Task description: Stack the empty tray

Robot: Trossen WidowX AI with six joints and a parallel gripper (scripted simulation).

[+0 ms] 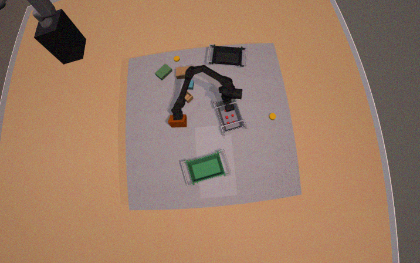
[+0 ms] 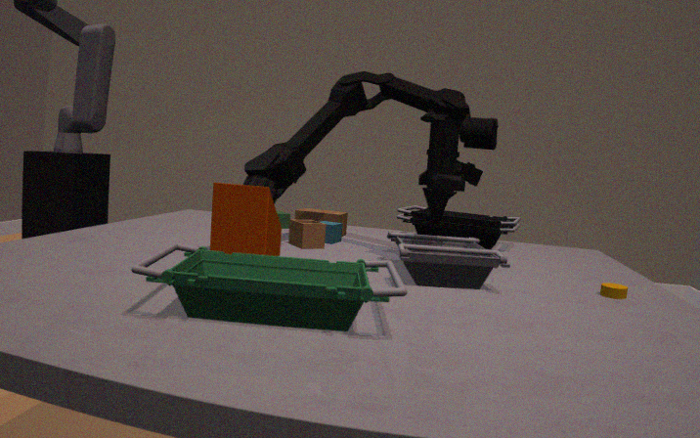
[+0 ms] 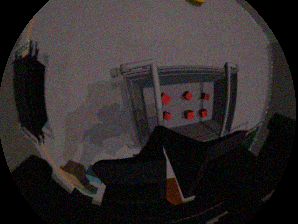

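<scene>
Now: gripper tip 20 cm past the green tray, 44 cm to the left of it and 4 cm above it. The rest, counted from my gripper tip: small box 28 cm behind, 11 cm to the left, 7 cm below; cyan block 25 cm behind, 21 cm to the left, 6 cm below; tan block 29 cm behind, 33 cm to the left, 6 cm below.
</scene>
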